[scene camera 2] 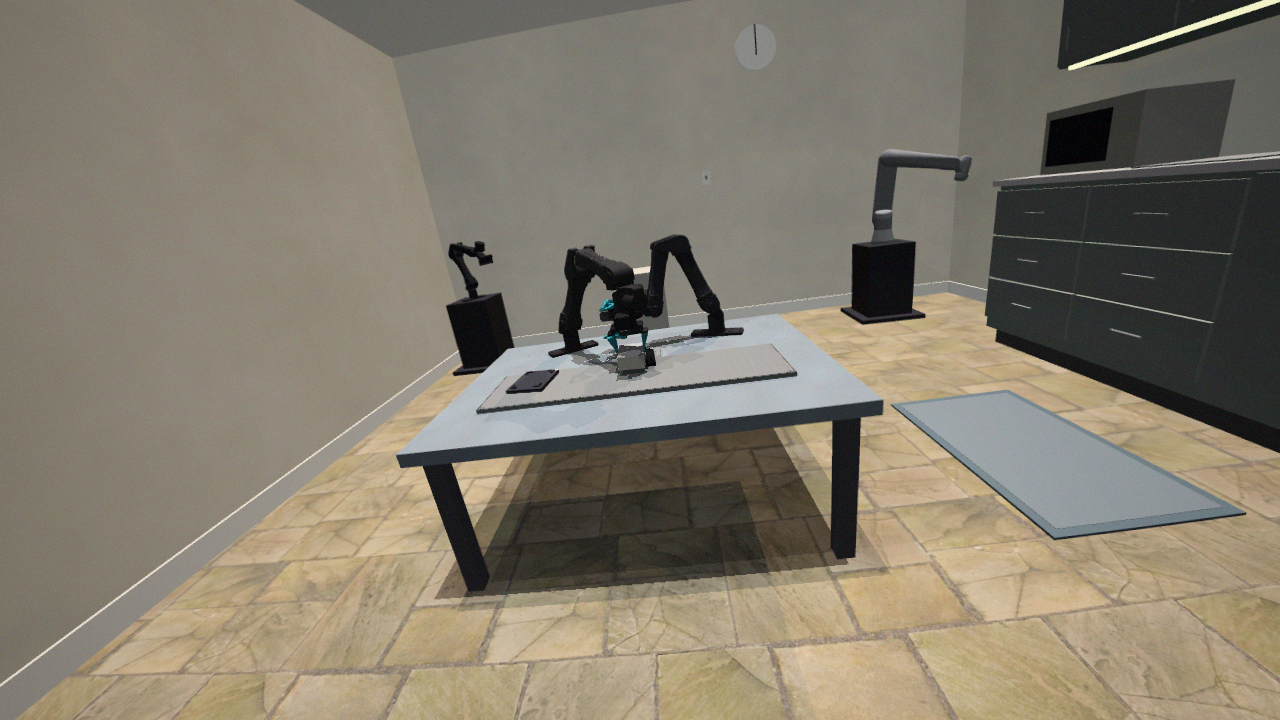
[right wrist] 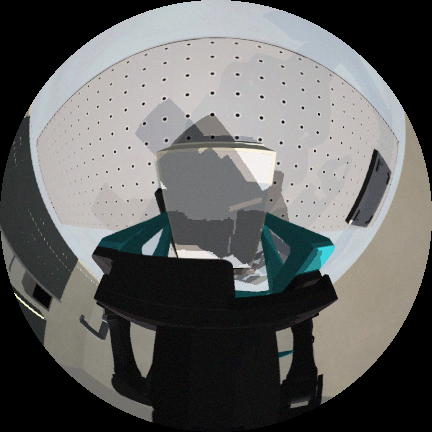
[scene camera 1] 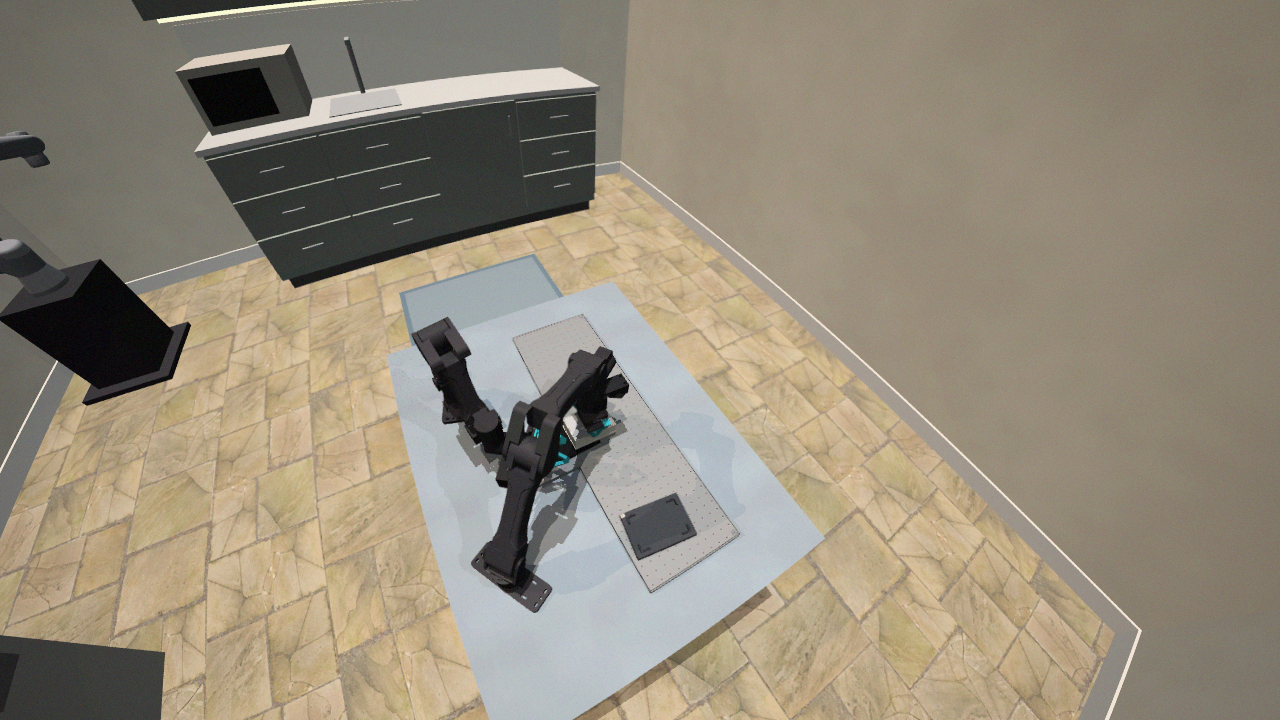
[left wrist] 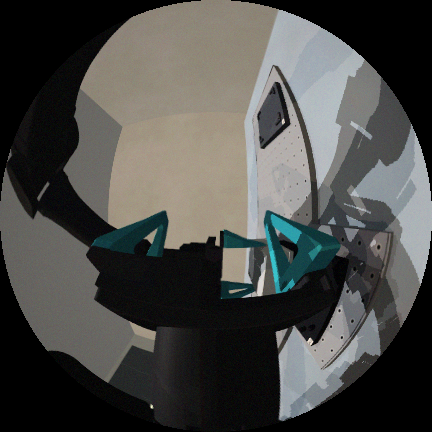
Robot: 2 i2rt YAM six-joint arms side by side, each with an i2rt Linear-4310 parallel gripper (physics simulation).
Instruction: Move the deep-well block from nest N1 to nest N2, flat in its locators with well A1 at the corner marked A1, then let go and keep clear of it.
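Places are measured from the left arm's base along level axes (x up, y ahead, z left), in centimetres.
Pixels of known places: left gripper, between the fingertips: [scene camera 2: 602, 324] [scene camera 1: 568, 451] [left wrist: 215, 215]; right gripper, between the fingertips: [scene camera 2: 631, 354] [right wrist: 215, 215] [scene camera 1: 588, 424] [left wrist: 261, 266]; left arm's base, origin of its link: [scene camera 2: 717, 333]; right arm's base, origin of its link: [scene camera 2: 573, 349] [scene camera 1: 511, 576].
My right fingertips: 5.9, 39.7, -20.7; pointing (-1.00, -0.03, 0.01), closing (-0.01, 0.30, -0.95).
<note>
Ahead of a thing's pixels: the offset from my right fingertips to its top centre, as dx, dy, dz. Level surfaces: height alone.
The pale grey deep-well block @(+1.8, +0.1, +0.0) [scene camera 1: 597, 439] [scene camera 2: 631, 361] [left wrist: 260, 274] [right wrist: 215, 185] is between the fingers of my right gripper [scene camera 2: 630, 347] [right wrist: 215, 215], which is shut on it from above. A dark nest @(-2.5, -7.0, -1.1) [scene camera 2: 650, 357] [left wrist: 325, 307] lies close beside and partly behind it; the exact height of the block over it cannot be told. The other dark nest @(-2.9, +12.8, -30.5) [scene camera 1: 659, 526] [scene camera 2: 533, 381] [left wrist: 272, 117] [right wrist: 372, 189] bears no block and has a small light mark at one corner. My left gripper [scene camera 2: 606, 309] [left wrist: 215, 215] is open and empty, close to the right gripper. Well A1 and the lettering cannot be read.
Both nests are on a perforated grey board @(dx -4.6) [scene camera 1: 617, 465] [scene camera 2: 733, 362] [right wrist: 212, 65] on the pale blue table [scene camera 1: 760, 519] [scene camera 2: 716, 420]. The two arms stand crowded together; the left wrist [scene camera 1: 487, 429] is close to the right arm [scene camera 1: 523, 456]. A counter [scene camera 1: 402, 170] stands at the wall.
</note>
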